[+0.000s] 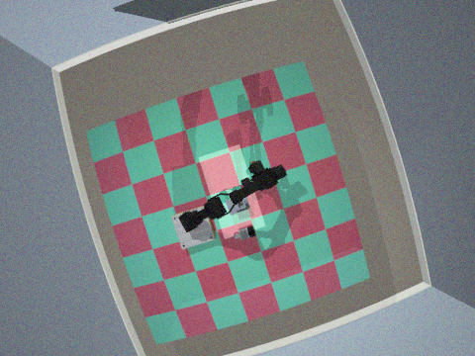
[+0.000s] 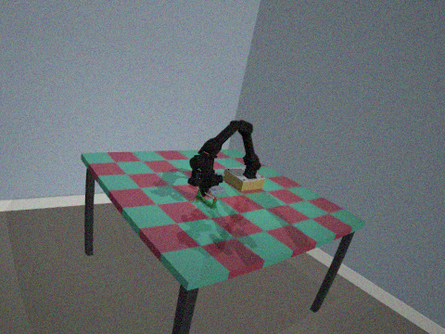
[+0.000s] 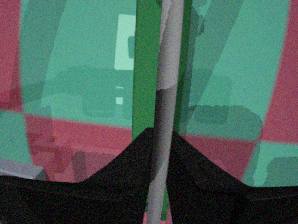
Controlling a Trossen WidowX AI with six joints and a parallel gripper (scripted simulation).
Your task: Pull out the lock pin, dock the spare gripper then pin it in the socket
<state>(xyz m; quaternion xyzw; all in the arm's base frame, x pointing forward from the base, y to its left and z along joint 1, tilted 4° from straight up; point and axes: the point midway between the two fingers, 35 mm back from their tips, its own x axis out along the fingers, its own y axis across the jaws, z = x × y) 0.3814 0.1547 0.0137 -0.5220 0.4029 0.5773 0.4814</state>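
The cradle is 10 mm behind my gripper tip and 20 mm to the left of it. From my gripper tip the other things lie so: spare gripper 120 mm behind, 270 mm to the right, 10 mm above; then mount 120 mm behind, 120 mm to the right, 30 mm above.
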